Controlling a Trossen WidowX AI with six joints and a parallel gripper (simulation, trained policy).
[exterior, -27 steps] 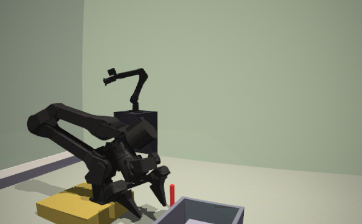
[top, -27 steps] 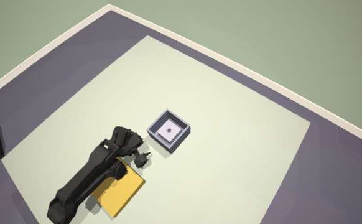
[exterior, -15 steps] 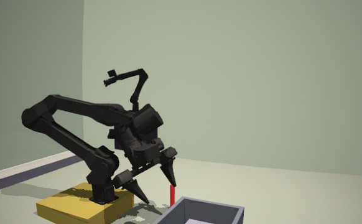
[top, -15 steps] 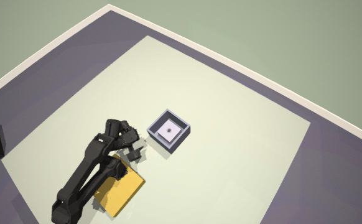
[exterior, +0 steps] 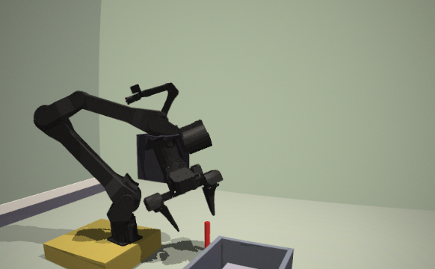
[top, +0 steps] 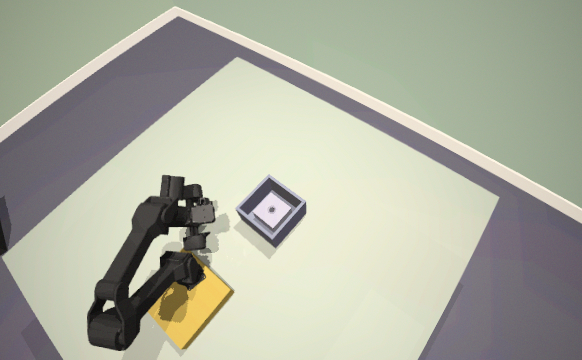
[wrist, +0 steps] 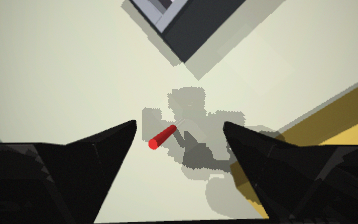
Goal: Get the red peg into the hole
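Right now the red peg is 10 mm behind my gripper tip, 50 mm to the left of it and 60 mm below it. Round my gripper tip: grey box 180 mm ahead, 90 mm to the right, 70 mm below.
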